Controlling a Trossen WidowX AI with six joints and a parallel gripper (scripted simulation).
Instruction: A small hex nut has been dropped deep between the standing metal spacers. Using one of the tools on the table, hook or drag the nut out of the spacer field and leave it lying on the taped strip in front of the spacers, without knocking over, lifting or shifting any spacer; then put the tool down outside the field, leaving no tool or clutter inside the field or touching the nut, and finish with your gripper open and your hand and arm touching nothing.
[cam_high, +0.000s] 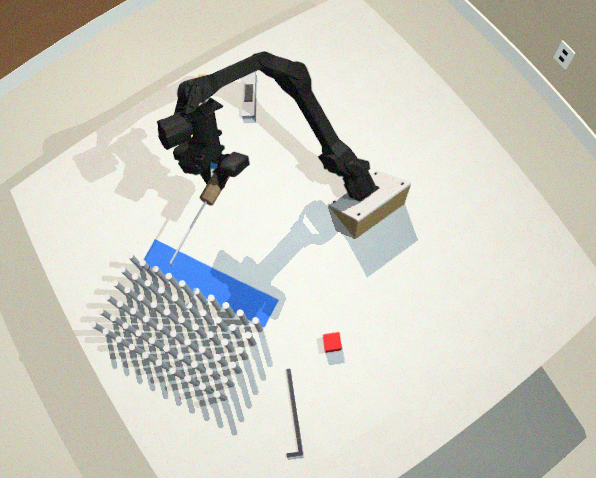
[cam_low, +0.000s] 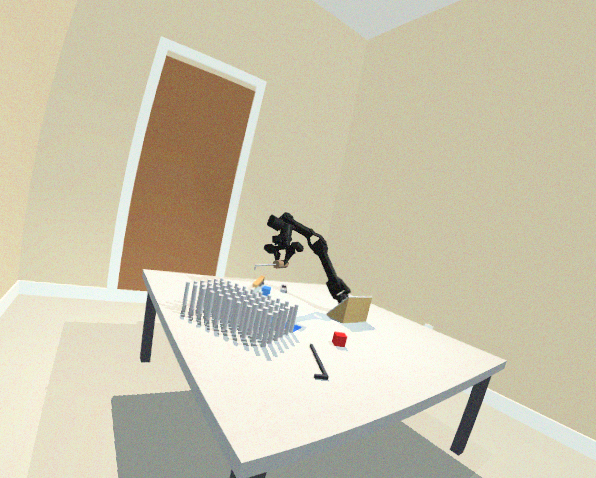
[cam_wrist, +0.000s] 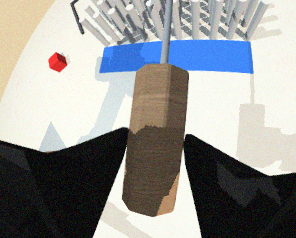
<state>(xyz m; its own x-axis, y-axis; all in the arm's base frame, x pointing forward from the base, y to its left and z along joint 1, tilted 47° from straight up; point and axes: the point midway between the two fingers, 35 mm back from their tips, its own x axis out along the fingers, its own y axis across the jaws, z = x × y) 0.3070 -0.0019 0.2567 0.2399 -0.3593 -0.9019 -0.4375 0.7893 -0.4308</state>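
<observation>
The blue taped strip lies 20 cm below my gripper tip, 14 cm ahead of it and 11 cm to the left of it. Round my gripper tip: blue cube 18 cm below, 17 cm to the right, 6 cm behind; then grey block 29 cm to the right, 26 cm behind, 19 cm below; then red cube 43 cm to the left, 18 cm below, 2 cm behind.
</observation>
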